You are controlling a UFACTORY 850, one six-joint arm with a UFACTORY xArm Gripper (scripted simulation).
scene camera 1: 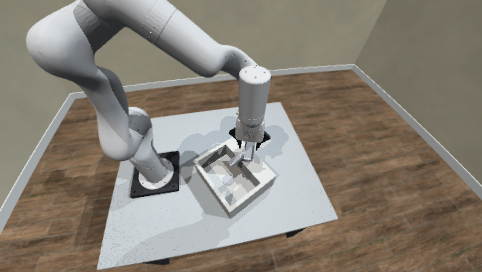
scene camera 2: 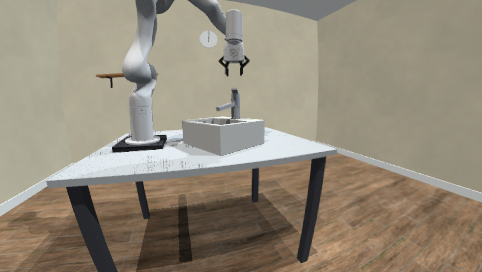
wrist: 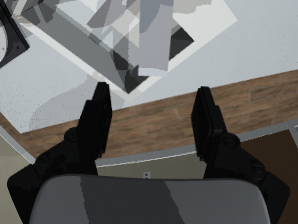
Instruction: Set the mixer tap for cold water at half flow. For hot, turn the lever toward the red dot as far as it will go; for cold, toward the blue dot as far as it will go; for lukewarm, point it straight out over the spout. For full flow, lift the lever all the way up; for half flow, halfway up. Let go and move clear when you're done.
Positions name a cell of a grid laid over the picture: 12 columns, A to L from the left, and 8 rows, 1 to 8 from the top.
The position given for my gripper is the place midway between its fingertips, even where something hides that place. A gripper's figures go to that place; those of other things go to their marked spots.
Scene:
My gripper (scene camera 1: G5) is 0.71 m from the lens. A white sink basin (scene camera 1: F6): 0.97 m from the lens.

